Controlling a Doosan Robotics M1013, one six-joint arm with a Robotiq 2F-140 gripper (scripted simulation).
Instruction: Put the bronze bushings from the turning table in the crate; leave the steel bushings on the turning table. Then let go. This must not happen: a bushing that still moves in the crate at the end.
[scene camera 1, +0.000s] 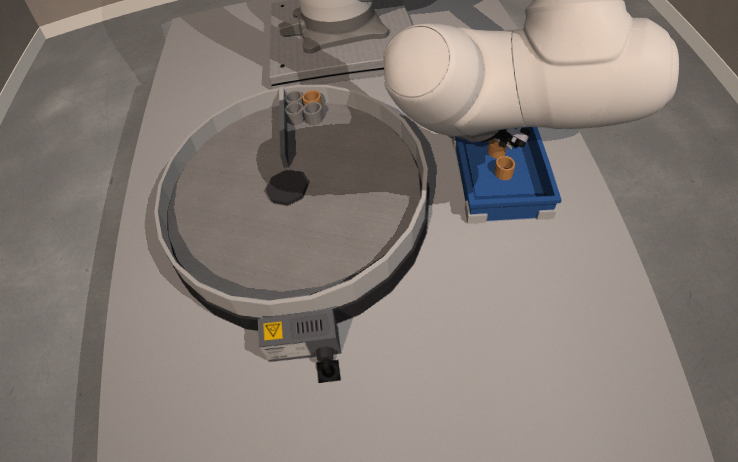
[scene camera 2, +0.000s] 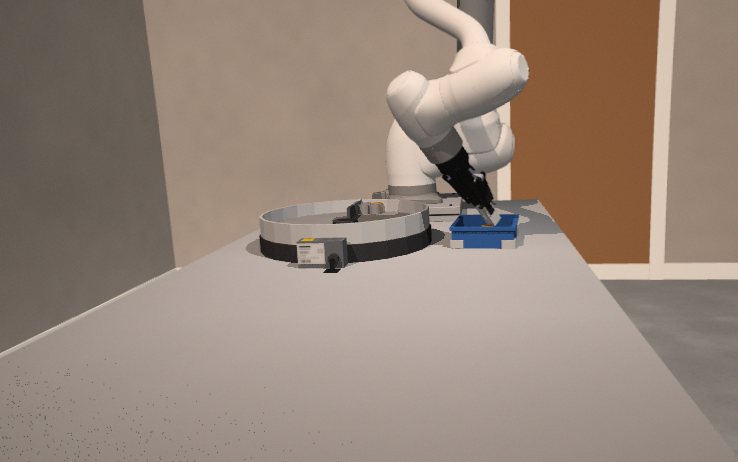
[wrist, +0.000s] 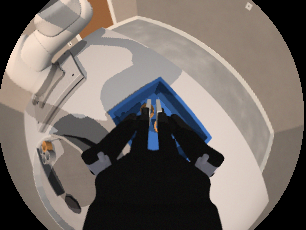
Labels:
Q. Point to a blue crate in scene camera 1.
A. At 533, 176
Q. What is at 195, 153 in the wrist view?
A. My gripper.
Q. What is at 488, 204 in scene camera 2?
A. My gripper.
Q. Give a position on a blue crate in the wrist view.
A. At 170, 101

